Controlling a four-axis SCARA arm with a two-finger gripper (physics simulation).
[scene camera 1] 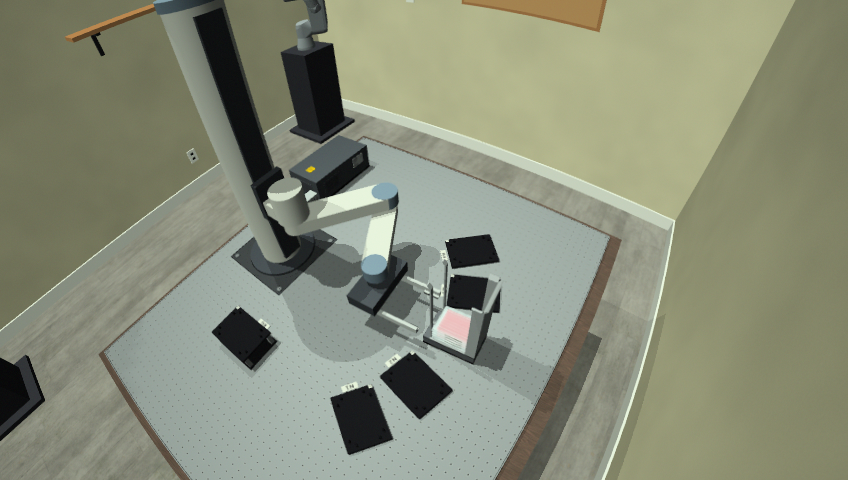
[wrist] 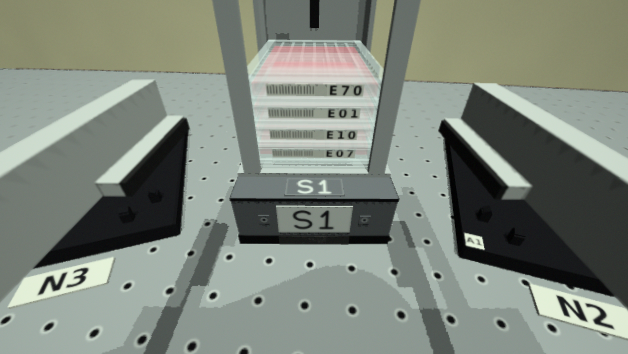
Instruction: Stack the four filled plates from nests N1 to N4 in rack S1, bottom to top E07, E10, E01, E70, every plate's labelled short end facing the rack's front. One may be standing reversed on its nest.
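Places are measured from the arm's base along level axes (x ahead, y left, z up), in metres.
Where they show: gripper, fingertip midpoint: (scene camera 1: pixel 428 311) (wrist: pixel 314 105); arm's base at its link origin: (scene camera 1: pixel 283 250).
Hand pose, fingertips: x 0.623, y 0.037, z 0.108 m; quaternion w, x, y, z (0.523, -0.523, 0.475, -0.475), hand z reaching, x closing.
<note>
Things, the pixels of their centre, and the offset from my fingertips. "spot": a spot on its surface instead. Level surfaces: height alone.
- Rack S1 at the middle of its body: (scene camera 1: pixel 459 315) dx +0.088, dy +0.008, dz +0.050 m
- E07 at a spot on its surface: (wrist: pixel 339 153) spot: dx +0.034, dy -0.013, dz -0.043 m
- E10 at a spot on its surface: (wrist: pixel 341 135) spot: dx +0.034, dy -0.013, dz -0.031 m
- E01 at a spot on its surface: (wrist: pixel 342 113) spot: dx +0.034, dy -0.012, dz -0.017 m
- E70 at the middle of its body: (wrist: pixel 314 65) (scene camera 1: pixel 459 326) dx +0.094, dy +0.009, dz -0.007 m
- N2 at the middle of its body: (wrist: pixel 535 187) (scene camera 1: pixel 415 383) dx +0.068, dy -0.168, dz -0.085 m
- N3 at the middle of its body: (wrist: pixel 103 172) (scene camera 1: pixel 474 292) dx +0.051, dy +0.178, dz -0.085 m
- N4 at the middle of its body: (scene camera 1: pixel 471 249) dx -0.042, dy +0.326, dz -0.085 m
- black holder at the middle of its body: (scene camera 1: pixel 243 336) dx -0.430, dy -0.369, dz -0.061 m
- perforated table at its surface level: dz -0.095 m
- dark grey box at a spot on its surface: (scene camera 1: pixel 330 166) spot: dx -0.684, dy +0.320, dz +0.019 m
Rack S1 (scene camera 1: pixel 480 333) (wrist: pixel 255 187) holds four stacked clear plates with pink fill. In the wrist view their labelled short ends face the rack's front, bottom to top: E07 (wrist: pixel 339 153), E10 (wrist: pixel 341 135), E01 (wrist: pixel 342 113), E70 (wrist: pixel 346 90). They look level. My gripper (scene camera 1: pixel 428 310) (wrist: pixel 314 105) is open and empty, in front of the rack, its fingers apart from the plates. Nests N1 (scene camera 1: pixel 361 419), N2 (scene camera 1: pixel 416 385) (wrist: pixel 492 227), N3 (scene camera 1: pixel 467 291) (wrist: pixel 160 220) and N4 (scene camera 1: pixel 471 251) show no plate; N3 is partly hidden by the rack.
Another black holder (scene camera 1: pixel 241 336) stands at the left of the perforated table (scene camera 1: pixel 297 410). A dark grey box (scene camera 1: pixel 330 166) stands at the back by the arm's column (scene camera 1: pixel 223 118). The rack's front posts and rear panel rise above the stack.
</note>
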